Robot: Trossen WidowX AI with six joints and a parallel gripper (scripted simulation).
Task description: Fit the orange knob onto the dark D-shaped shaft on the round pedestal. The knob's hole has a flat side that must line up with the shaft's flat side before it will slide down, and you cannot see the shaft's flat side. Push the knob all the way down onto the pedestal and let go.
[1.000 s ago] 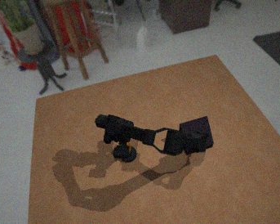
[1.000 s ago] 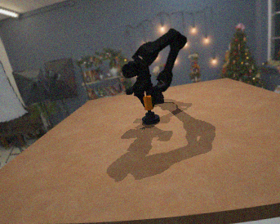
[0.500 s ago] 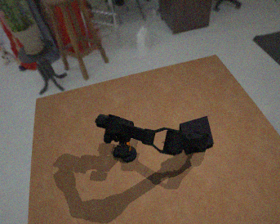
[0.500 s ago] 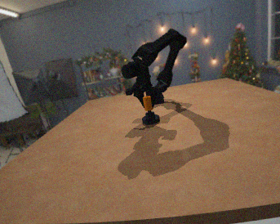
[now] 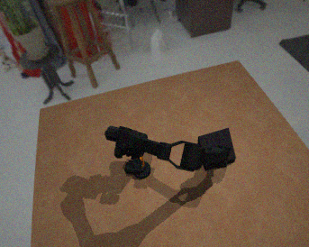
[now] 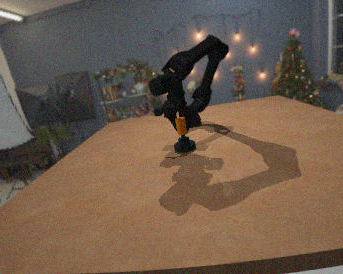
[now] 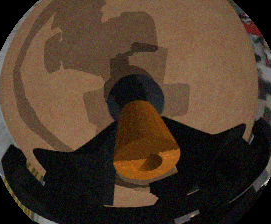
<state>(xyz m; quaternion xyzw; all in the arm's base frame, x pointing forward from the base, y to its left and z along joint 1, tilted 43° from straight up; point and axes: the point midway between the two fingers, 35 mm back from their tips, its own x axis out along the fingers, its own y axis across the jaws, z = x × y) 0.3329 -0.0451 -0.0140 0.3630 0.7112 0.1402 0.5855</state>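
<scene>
My gripper tip is now 2 cm below the orange knob. From my gripper tip the other things lie so: round pedestal (4 cm below).
</scene>
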